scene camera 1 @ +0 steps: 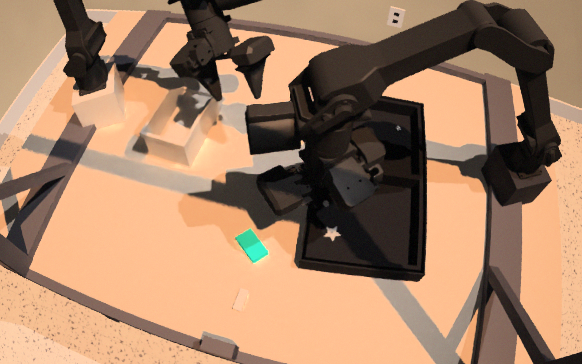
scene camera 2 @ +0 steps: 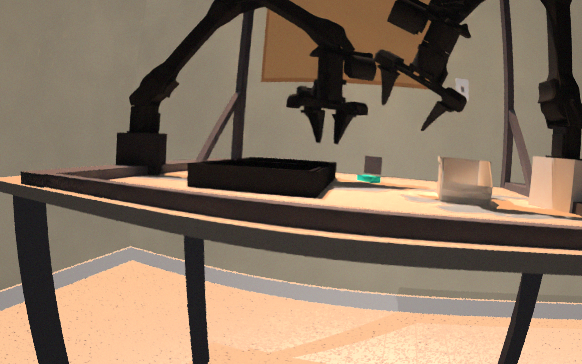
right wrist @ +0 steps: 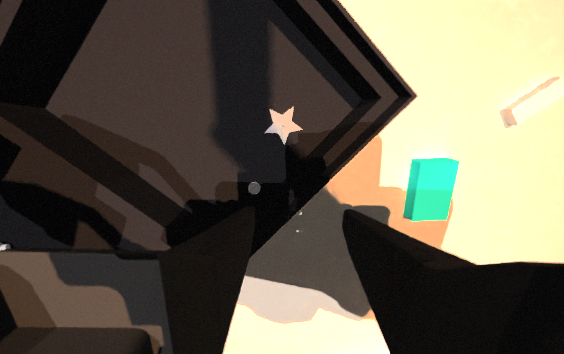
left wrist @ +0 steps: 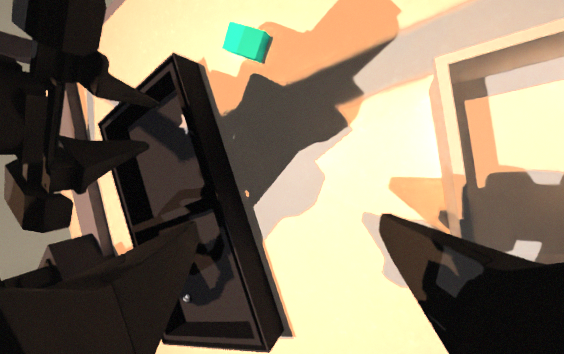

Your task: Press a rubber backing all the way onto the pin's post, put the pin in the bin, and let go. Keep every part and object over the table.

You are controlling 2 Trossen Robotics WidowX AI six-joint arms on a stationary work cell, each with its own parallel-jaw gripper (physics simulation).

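Frame: origin at the left arm's base, x ahead, y up, z right, level; millimetres.
Where they show: left gripper, fingertip midpoint: (scene camera 1: 238,99) (scene camera 2: 402,117) (left wrist: 289,226); right gripper, fingertip midpoint: (scene camera 1: 319,196) (scene camera 2: 327,143) (right wrist: 299,216) (left wrist: 152,125); left arm's base, link origin: (scene camera 1: 93,82); right arm's base, link origin: (scene camera 1: 524,163) (left wrist: 51,280).
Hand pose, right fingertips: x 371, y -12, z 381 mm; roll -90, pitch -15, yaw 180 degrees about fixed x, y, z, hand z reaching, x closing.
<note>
Each offset is from my right fingertips to the top centre of the thing. "pt": to the spot under its first point.
The white star-shaped pin @(dy -68, dx +18, dz +36 mm) (scene camera 1: 332,233) (right wrist: 283,124) lies in the near compartment of the black tray @(dy -44, dx +120, dz -46 mm) (scene camera 1: 362,271) (scene camera 2: 255,179) (left wrist: 220,170). A small round grey piece @(dy -71, dx +26, dz -22 mm) (scene camera 1: 326,203) (right wrist: 254,188), which looks like a backing, lies apart from it in the same compartment. A small silvery piece @(dy -67, dx +223, dz -141 mm) (scene camera 1: 398,128) (left wrist: 186,298) lies in the far compartment. The whitish open bin @(pt dy -33, dx -230, dz -193 mm) (scene camera 1: 165,146) (scene camera 2: 465,187) stands at the left in scene camera 1. My right gripper (scene camera 2: 328,142) (left wrist: 152,125) (right wrist: 299,216) is partly open and empty above the tray. My left gripper (scene camera 1: 238,97) (scene camera 2: 404,116) (left wrist: 289,226) is wide open and empty, raised between tray and bin.
A green block @(dy -69, dx -118, dz +20 mm) (scene camera 1: 252,246) (scene camera 2: 368,178) (left wrist: 246,42) (right wrist: 431,189) lies beside the tray. A small pale block @(dy -75, dx -161, dz +108 mm) (scene camera 1: 241,300) lies nearer the front edge. A grey block @(dy -25, dx -213, dz +187 mm) (scene camera 1: 218,345) stands at that edge. Dark frame bars border the table. The right arm hides part of the tray in scene camera 1.
</note>
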